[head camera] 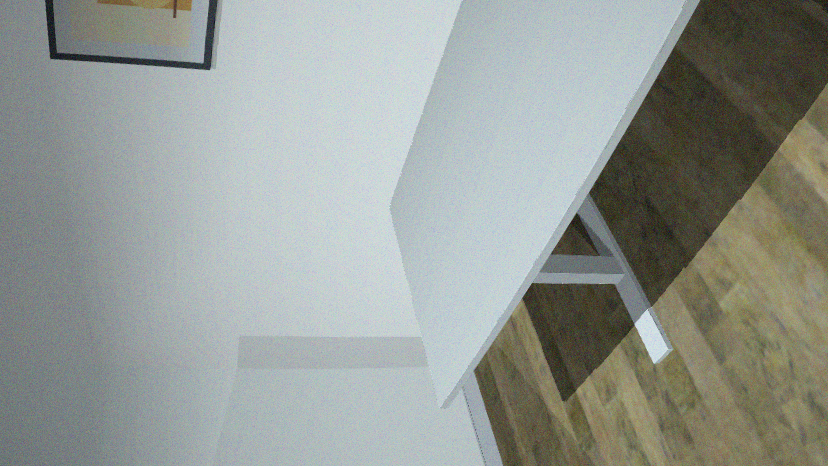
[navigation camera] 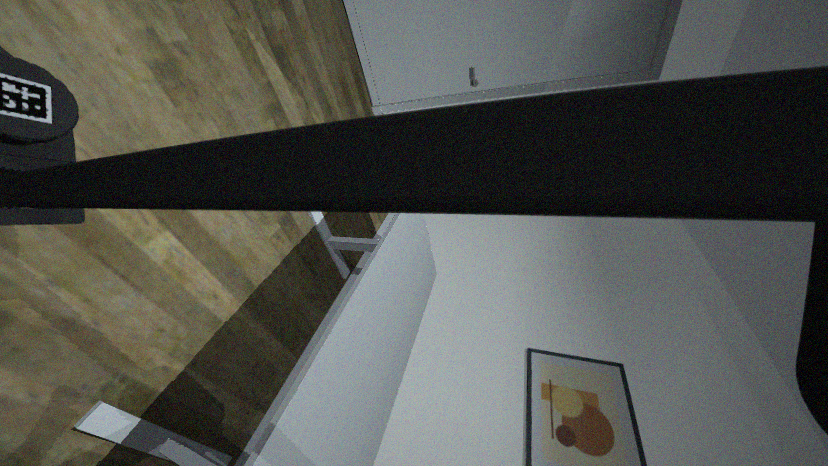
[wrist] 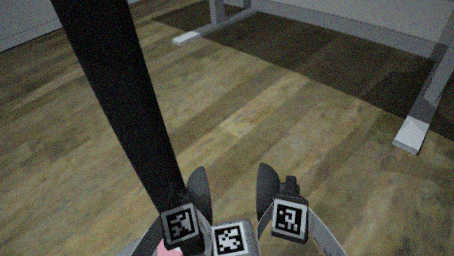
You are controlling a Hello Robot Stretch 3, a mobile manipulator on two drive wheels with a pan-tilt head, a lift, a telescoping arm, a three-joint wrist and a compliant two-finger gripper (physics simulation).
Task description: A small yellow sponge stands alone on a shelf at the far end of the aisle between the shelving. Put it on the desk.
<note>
The pictures show: my gripper, a framed picture, a white desk and a white door.
</note>
